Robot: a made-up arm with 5 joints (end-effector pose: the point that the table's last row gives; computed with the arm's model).
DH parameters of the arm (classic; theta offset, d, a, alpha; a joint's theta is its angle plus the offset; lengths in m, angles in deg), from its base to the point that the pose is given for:
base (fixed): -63.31 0 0.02 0
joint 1: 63.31 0.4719 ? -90
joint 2: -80.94 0 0.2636 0
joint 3: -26.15 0 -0.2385 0
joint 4: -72.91 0.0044 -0.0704 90
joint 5: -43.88 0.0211 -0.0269 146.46
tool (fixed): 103.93 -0.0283 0 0
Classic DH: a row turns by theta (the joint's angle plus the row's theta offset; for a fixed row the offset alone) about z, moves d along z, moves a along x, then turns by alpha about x.
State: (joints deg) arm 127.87 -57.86 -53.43 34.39 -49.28
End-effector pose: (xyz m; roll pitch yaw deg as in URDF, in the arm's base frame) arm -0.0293 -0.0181 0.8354 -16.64 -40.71 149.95
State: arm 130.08 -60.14 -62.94 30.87 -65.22
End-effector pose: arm 0.0096 -0.0570 0.8692 -46.28 -44.90 174.09
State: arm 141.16 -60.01 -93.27 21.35 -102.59
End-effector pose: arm 0.1443 -0.1348 0.9322 -113.11 -32.79 -145.03
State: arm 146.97 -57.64 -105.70 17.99 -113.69
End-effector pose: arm 0.1996 -0.1421 0.9440 -130.48 -29.35 -138.60
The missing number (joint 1, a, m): -0.0209
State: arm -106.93 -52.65 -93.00 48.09 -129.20
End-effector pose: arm 0.0286 0.0735 0.9379 -92.51 4.00 -50.40
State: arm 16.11 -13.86 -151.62 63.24 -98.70
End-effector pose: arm -0.0110 -0.0150 1.0209 -80.46 -24.03 75.84
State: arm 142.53 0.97 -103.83 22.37 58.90
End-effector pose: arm -0.2307 0.1500 0.9422 90.20 3.79 84.80
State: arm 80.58 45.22 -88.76 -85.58 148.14
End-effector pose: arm 0.0973 0.3586 0.5983 -172.82 18.42 78.52
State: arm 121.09 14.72 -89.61 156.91 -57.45
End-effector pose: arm -0.1626 0.2131 0.6659 136.30 54.41 -101.64
